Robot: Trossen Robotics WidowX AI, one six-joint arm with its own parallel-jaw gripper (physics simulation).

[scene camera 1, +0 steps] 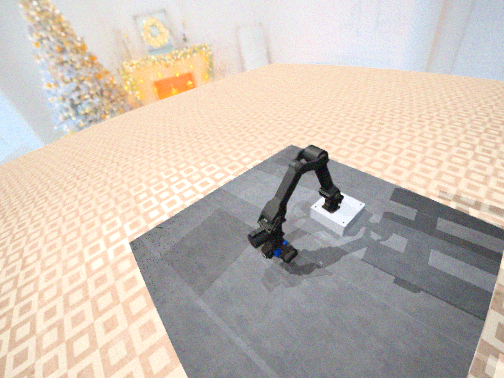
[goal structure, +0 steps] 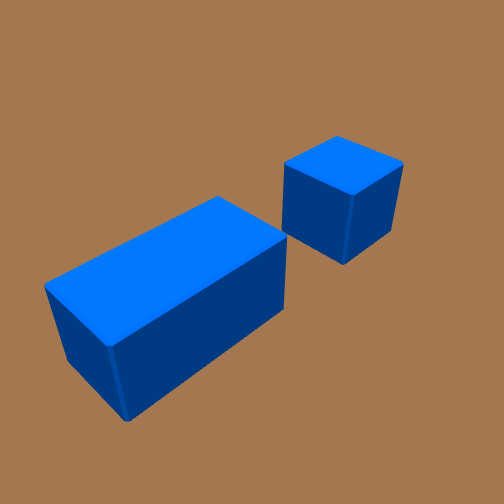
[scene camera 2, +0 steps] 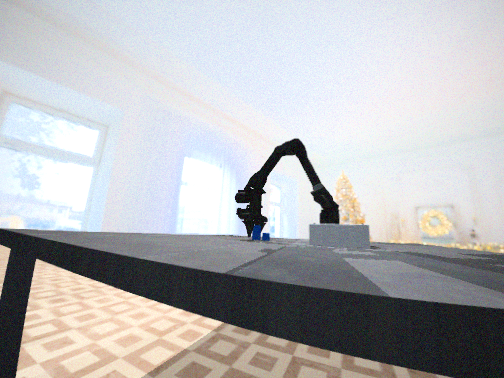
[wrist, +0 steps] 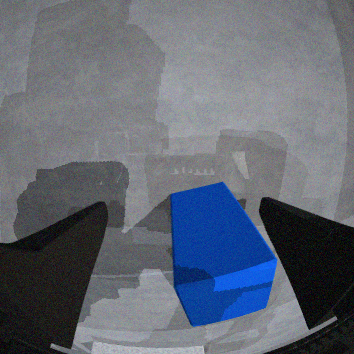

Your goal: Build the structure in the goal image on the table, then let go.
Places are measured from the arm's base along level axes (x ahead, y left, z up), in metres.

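Pixels of known places: gripper, fingertip midpoint: (scene camera 1: 277, 254) (scene camera 2: 253, 237) (wrist: 185, 208); arm's base, origin of the base link: (scene camera 1: 330, 207) (scene camera 2: 330, 225).
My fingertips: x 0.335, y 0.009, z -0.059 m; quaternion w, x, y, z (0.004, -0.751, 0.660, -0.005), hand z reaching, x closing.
For each thing: its middle in the pictures, then the offset to it from my fingertips. Level surfaces: height alone.
- tall blue block, body centre: (wrist: 211, 244) (scene camera 1: 276, 249) (scene camera 2: 256, 232) dy -0.012, dx -0.007, dz +0.021 m
- small blue cube, body centre: (scene camera 1: 282, 244) (scene camera 2: 265, 236) dy -0.027, dx -0.049, dz +0.004 m
- dark grey table, its level: dz -0.012 m
A tall blue block (scene camera 1: 277, 253) (scene camera 2: 256, 233) (wrist: 220, 235) stands upright on the table. A small blue cube (scene camera 1: 285, 243) (scene camera 2: 266, 236) sits low beside it, on the side toward the arm's base. The cube cannot be made out in the wrist view, where the tall block fills that spot. My gripper (scene camera 1: 279, 251) (scene camera 2: 257, 230) (wrist: 185, 208) is open and low over the table, with its fingers on either side of the tall block. In the wrist view the block is nearer to the right finger, and a gap shows at the left finger.
The arm's box-shaped base (scene camera 1: 337, 218) (scene camera 2: 339, 235) stands on the dark grey table (scene camera 1: 225, 320) (scene camera 2: 150, 252), a short way from the blocks. Dark arm shadows lie around the blocks. The table's edge (scene camera 2: 270, 300) runs across scene camera 2's view.
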